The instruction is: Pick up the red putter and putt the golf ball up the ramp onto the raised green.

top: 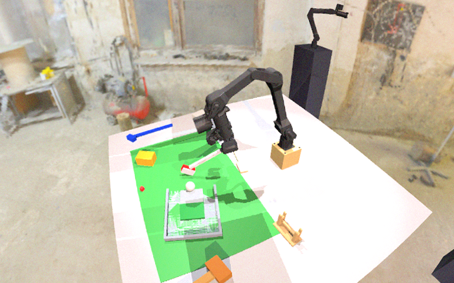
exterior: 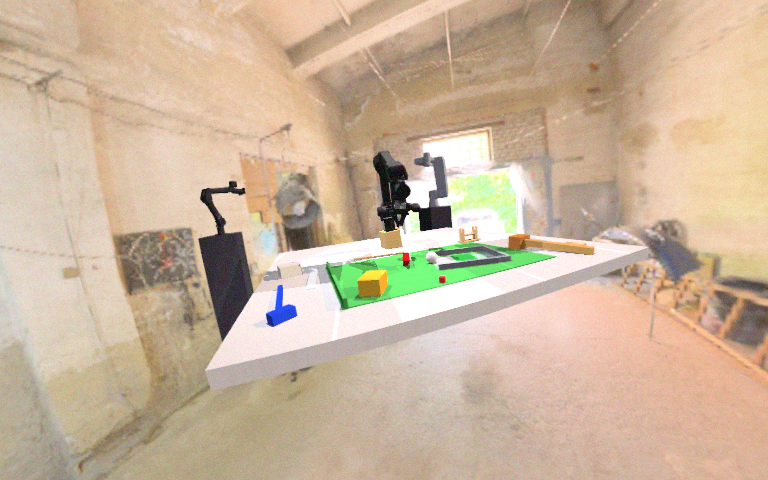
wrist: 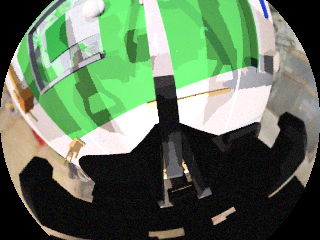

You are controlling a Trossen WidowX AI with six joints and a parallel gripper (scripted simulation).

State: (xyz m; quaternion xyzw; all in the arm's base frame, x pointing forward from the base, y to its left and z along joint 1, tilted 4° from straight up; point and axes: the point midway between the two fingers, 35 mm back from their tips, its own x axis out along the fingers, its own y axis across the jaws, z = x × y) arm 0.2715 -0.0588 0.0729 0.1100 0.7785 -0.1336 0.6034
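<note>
The red putter lies 11 cm ahead of my gripper tip, 4 cm to the right of it and 4 cm below it. The rest, counted from my gripper tip: small red cube 43 cm ahead, 8 cm to the right, 12 cm below; then wooden rack 2 cm behind, 40 cm to the left, 9 cm below; then white golf ball 22 cm ahead, 2 cm to the left, 10 cm below.
</note>
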